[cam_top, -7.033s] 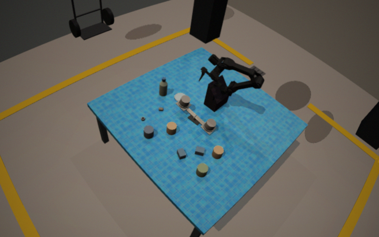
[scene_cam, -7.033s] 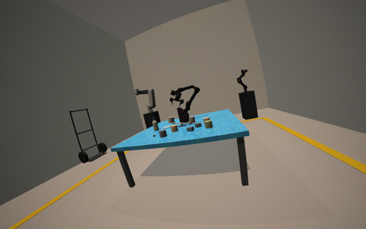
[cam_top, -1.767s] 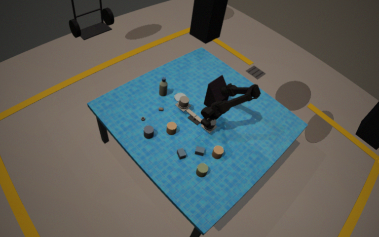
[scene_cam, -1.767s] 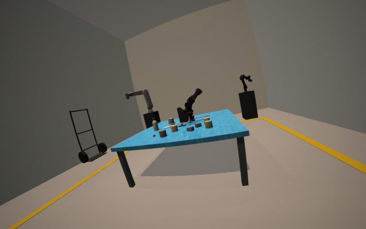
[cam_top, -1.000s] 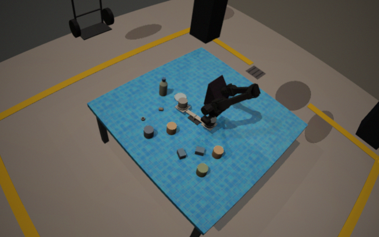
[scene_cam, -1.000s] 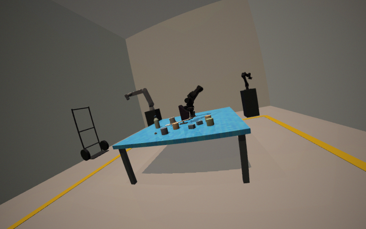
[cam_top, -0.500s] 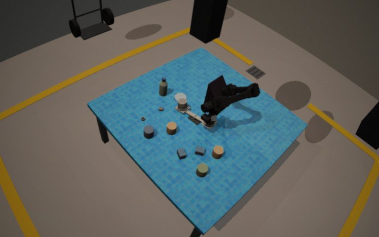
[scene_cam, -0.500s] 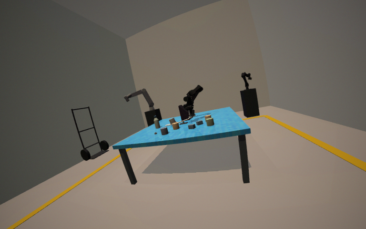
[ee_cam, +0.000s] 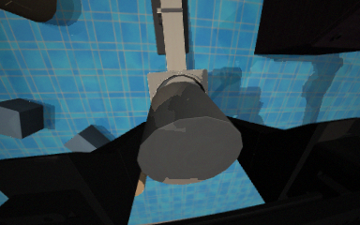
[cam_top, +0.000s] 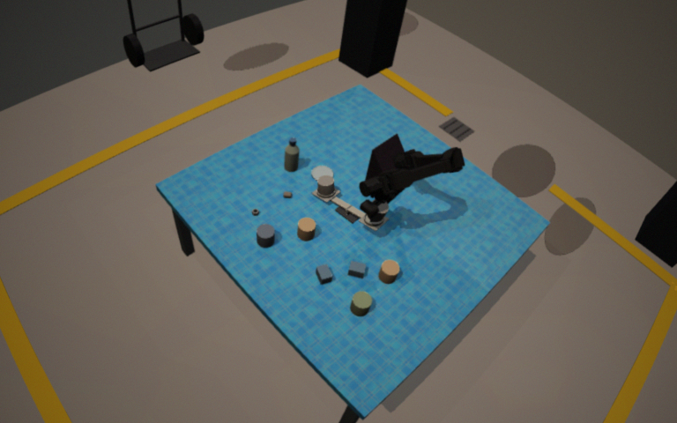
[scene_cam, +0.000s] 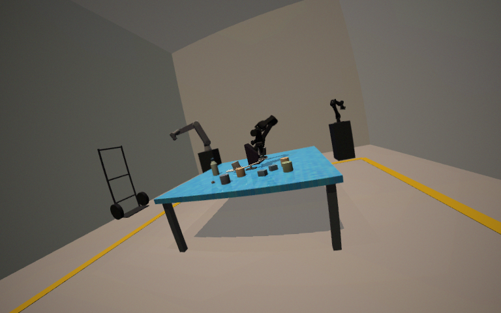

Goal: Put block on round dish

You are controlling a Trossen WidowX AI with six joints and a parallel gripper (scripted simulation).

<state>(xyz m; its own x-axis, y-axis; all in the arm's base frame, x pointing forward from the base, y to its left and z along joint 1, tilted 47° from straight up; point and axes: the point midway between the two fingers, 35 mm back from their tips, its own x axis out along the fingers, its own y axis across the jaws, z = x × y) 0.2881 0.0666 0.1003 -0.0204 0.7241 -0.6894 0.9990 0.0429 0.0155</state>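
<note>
The small pale green block is 10 mm to the right of my gripper tip and 40 mm below it. From my gripper tip the other things lie so: olive cylinder 280 mm ahead, 210 mm to the left, 90 mm below; then small balance 10 mm ahead, 130 mm to the right, 110 mm below; then grey cup 20 mm to the left, 10 mm above.
</note>
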